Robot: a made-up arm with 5 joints.
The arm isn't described. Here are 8 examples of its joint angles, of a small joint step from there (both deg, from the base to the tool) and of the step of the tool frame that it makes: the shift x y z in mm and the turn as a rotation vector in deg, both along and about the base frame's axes.
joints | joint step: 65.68 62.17 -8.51 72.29 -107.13 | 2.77 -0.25 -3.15 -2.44 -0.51
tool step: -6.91 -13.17 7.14 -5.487 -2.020 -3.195
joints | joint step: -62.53 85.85 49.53 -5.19 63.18 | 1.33 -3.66 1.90 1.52 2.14
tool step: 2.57 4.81 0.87 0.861 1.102 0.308
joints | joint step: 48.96 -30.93 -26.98 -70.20 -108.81 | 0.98 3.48 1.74 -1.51 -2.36
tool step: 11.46 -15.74 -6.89 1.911 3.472 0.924
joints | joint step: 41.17 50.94 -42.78 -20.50 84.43 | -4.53 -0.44 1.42 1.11 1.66
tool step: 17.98 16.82 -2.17 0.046 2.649 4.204
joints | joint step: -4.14 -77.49 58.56 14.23 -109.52 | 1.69 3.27 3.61 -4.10 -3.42
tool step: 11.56 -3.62 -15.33 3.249 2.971 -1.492
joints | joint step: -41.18 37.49 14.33 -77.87 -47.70 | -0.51 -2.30 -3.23 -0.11 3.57
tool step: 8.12 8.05 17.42 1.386 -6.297 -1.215
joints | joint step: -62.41 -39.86 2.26 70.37 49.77 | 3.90 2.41 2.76 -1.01 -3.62
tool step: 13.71 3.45 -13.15 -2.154 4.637 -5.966
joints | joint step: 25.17 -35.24 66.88 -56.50 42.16 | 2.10 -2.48 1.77 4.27 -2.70
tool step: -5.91 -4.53 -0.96 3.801 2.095 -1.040
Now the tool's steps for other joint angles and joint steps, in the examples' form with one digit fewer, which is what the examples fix.
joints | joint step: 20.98 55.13 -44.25 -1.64 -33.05 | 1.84 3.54 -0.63 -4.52 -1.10
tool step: -2.8 -8.9 -13.6 0.41 -1.90 -2.00
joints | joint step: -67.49 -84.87 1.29 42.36 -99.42 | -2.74 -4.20 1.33 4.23 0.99
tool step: -2.6 -11.2 -6.4 -1.54 -0.21 2.10
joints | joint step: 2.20 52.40 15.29 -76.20 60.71 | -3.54 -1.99 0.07 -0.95 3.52
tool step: 6.3 13.4 8.0 -3.49 -2.84 2.93
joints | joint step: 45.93 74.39 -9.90 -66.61 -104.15 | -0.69 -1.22 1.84 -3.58 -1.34
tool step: 0.9 3.3 1.9 -1.18 -3.03 0.77
